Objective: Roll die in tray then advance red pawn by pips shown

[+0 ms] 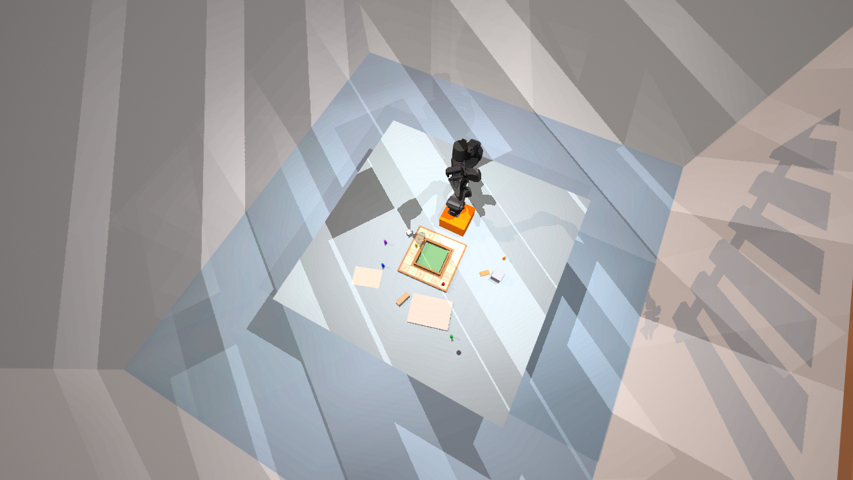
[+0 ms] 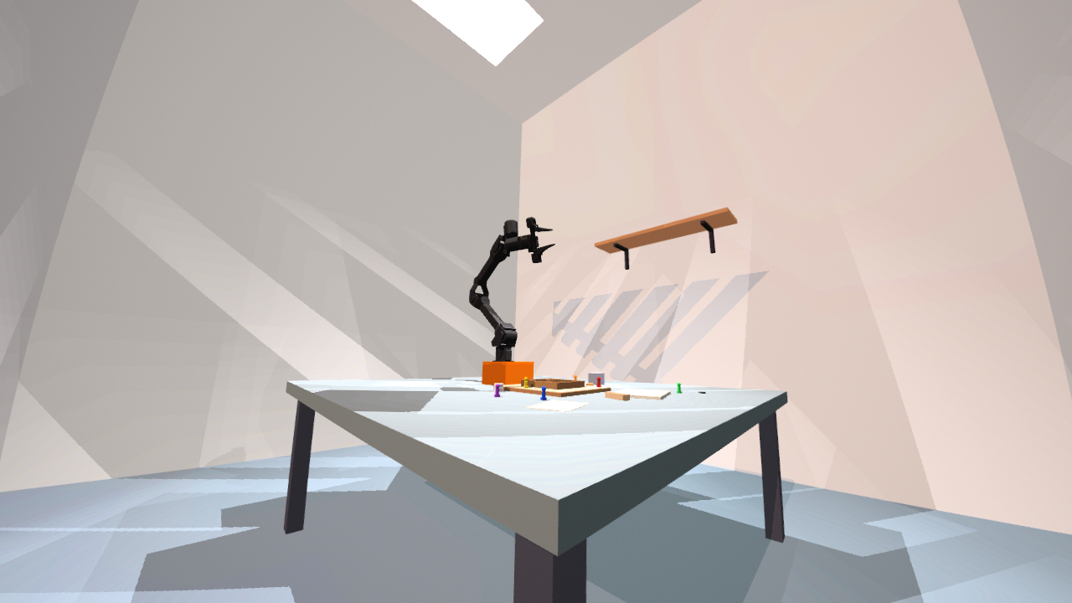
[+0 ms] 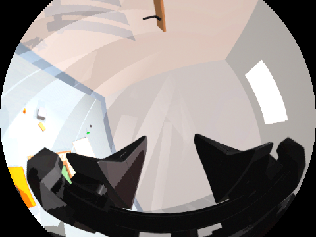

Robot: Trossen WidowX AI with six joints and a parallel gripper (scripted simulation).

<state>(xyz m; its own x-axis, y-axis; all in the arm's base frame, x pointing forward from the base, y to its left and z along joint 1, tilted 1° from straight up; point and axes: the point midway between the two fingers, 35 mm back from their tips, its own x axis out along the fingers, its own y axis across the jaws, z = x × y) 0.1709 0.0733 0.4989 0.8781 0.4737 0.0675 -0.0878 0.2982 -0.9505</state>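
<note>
The white die is 10 mm ahead of my gripper tip, 260 mm to the right of it and 580 mm below it. The rest, counted from my gripper tip: green tray (80 mm ahead, 80 mm to the right, 590 mm below); yellow pawn (60 mm ahead, 190 mm to the right, 570 mm below); red pawn (190 mm ahead, 40 mm to the left, 570 mm below).
</note>
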